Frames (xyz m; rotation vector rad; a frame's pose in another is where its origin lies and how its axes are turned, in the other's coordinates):
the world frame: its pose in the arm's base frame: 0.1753 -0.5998 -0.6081 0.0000 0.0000 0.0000
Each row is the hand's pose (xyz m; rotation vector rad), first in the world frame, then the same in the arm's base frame.
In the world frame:
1: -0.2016 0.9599 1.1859 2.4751 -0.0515 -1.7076
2: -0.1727 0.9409 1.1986 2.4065 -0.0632 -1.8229
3: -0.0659 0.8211 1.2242 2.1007 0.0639 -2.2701
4: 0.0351 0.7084 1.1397 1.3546 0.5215 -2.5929
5: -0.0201 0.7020 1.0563 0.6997 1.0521 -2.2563
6: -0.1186 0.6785 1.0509 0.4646 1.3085 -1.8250
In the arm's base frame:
1: -0.0263 0.3601 0.5778 2.4751 -0.0515 -1.7076
2: 0.0026 0.3411 0.5905 2.4065 -0.0632 -1.8229
3: 0.1094 0.2213 0.6161 2.1007 0.0639 -2.2701
4: 0.2104 0.1086 0.5316 1.3546 0.5215 -2.5929
5: 0.1552 0.1022 0.4482 0.6997 1.0521 -2.2563
6: 0.0567 0.0787 0.4428 0.4646 1.3085 -1.8250

